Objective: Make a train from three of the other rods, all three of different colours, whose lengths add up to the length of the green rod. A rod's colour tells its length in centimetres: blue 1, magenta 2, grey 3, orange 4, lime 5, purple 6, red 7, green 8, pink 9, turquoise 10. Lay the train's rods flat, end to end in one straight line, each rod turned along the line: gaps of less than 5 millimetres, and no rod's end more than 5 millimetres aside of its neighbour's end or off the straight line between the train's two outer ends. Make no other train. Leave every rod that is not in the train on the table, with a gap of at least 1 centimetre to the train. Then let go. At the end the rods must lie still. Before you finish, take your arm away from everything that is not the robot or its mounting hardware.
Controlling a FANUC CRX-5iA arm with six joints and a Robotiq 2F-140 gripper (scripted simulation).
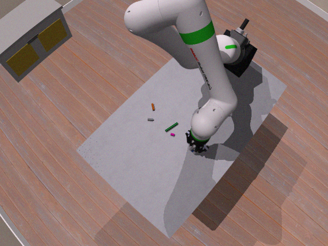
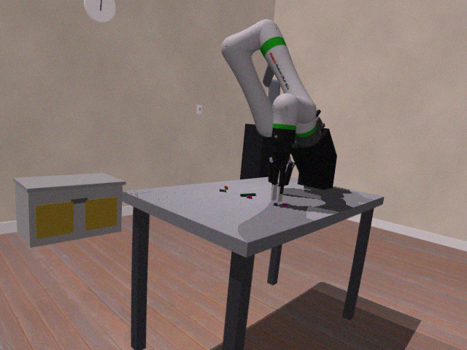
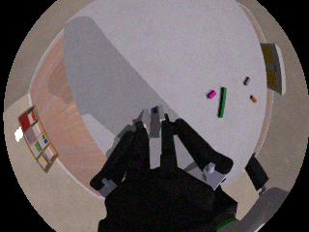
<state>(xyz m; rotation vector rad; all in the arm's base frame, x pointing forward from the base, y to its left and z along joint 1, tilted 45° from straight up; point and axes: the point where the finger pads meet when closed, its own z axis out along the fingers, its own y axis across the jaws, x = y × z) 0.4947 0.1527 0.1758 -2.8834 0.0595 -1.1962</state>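
Right now my hand is 50 mm above the small blue rod. Also, from my hand: orange rod 330 mm to the right, 50 mm below, 50 mm behind; grey rod 290 mm to the right, 50 mm below, 20 mm ahead; green rod 170 mm to the right, 50 mm below, 30 mm behind.
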